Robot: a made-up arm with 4 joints.
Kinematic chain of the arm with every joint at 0, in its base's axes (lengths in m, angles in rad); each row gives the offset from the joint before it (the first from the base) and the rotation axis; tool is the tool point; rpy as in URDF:
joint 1: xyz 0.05 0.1 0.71 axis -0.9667 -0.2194 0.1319
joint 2: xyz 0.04 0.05 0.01 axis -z
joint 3: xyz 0.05 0.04 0 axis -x
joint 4: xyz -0.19 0 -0.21 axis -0.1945 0.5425 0.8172
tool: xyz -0.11 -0.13 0.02 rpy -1.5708 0 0
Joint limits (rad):
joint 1: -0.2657..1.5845
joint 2: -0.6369..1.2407
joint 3: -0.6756..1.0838
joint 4: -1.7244..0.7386
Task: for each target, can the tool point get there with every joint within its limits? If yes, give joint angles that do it. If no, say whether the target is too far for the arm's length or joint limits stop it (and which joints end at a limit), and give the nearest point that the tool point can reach.
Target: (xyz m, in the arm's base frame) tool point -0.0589 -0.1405 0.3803
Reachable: yes | joints 1.4071 0.2251 -0.4534 -0.9872
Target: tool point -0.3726 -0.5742 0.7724
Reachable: no: too far | nearest point -0.1252 -0.2437 0.6766 | short by 0.424 m
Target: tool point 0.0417 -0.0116 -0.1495
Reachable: no: too far | nearest point 0.0683 0.0447 0.2413 | short by 0.396 m
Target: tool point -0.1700 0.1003 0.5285
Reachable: yes | joints 1.3375 1.0960 0.9501 0.1772
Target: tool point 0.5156 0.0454 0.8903
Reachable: no: joint limits stop it (at a limit: joint 2, joint 4) | nearest point 0.0855 0.0080 0.8575 | short by 0.433 m
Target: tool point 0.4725 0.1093 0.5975
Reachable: no: joint limits stop it (at a limit: joint 1, joint 2, joint 3, joint 4) | nearest point 0.3899 0.0218 0.3643 | short by 0.262 m
